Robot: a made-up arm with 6 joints. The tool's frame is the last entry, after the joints.
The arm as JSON. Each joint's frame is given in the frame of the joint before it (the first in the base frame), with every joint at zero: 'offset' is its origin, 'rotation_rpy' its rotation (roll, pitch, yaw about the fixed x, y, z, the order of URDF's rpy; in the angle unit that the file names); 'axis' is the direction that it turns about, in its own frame. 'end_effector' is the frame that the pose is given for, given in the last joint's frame.
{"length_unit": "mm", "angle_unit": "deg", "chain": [
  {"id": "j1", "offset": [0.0, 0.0, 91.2], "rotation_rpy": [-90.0, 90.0, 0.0], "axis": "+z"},
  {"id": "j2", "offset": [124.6, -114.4, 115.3], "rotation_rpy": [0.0, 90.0, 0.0], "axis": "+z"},
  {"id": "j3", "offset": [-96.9, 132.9, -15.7], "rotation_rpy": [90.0, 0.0, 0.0], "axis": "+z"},
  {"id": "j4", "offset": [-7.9, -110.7, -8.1], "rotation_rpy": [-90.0, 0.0, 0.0], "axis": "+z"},
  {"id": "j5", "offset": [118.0, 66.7, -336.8], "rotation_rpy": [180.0, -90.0, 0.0], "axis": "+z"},
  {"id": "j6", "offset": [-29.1, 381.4, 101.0], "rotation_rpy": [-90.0, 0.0, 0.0], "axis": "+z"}
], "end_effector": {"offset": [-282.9, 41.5, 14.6], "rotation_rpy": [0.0, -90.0, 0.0]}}
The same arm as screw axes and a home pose.
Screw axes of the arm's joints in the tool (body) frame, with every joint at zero. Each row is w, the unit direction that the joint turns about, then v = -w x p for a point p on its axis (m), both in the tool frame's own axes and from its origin. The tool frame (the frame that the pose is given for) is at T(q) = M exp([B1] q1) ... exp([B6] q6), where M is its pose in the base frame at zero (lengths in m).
B1 = (0, 1, 0, 0.6506, 0.0000, -0.3027)
B2 = (0, 0, -1, -0.0727, -0.1883, 0.0000)
B3 = (1, 0, 0, 0.0000, -0.7595, -0.1696)
B4 = (0, 0, -1, -0.1775, -0.3293, 0.0000)
B5 = (0, -1, 0, -0.3120, 0.0000, 0.3960)
B6 = (1, 0, 0, 0.0000, -0.2829, 0.0415)
M: xyz 0.3027 0.0426 0.7418 (m) quaternion w x y z 1 0 0 0

